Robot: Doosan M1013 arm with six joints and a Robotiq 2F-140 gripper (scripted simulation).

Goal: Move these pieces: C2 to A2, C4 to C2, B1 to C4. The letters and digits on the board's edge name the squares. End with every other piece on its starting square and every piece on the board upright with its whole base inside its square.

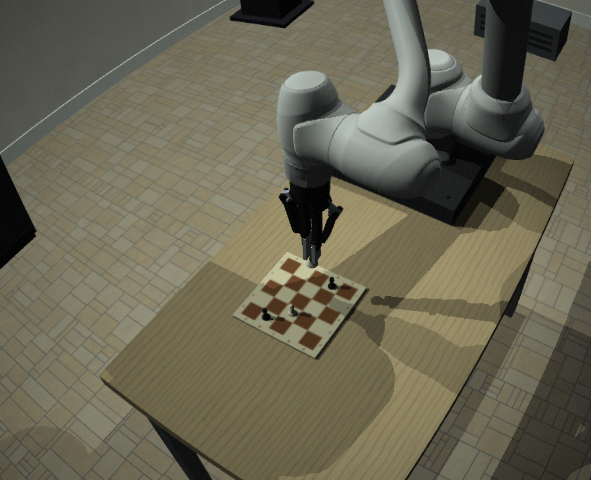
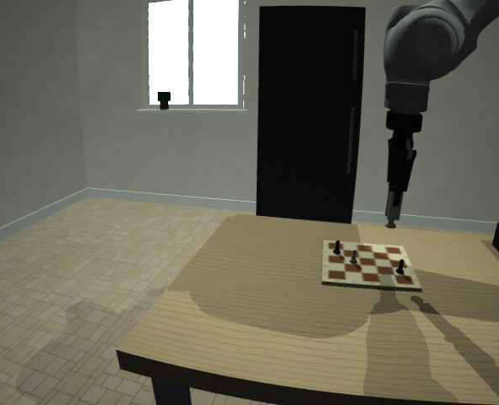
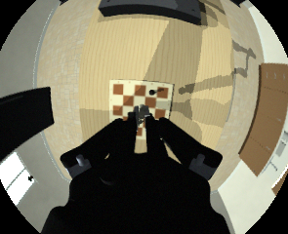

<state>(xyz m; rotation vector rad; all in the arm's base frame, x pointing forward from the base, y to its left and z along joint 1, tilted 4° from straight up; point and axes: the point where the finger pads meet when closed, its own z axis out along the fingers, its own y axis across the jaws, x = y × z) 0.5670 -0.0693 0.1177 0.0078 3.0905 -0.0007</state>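
My hand is 4 cm short of the small chessboard, 2 cm to the left of it and 16 cm above it. From my hand the other things lie so: tall white piece: 3 cm below; small white piece: 7 cm ahead, 2 cm to the right, 14 cm below.
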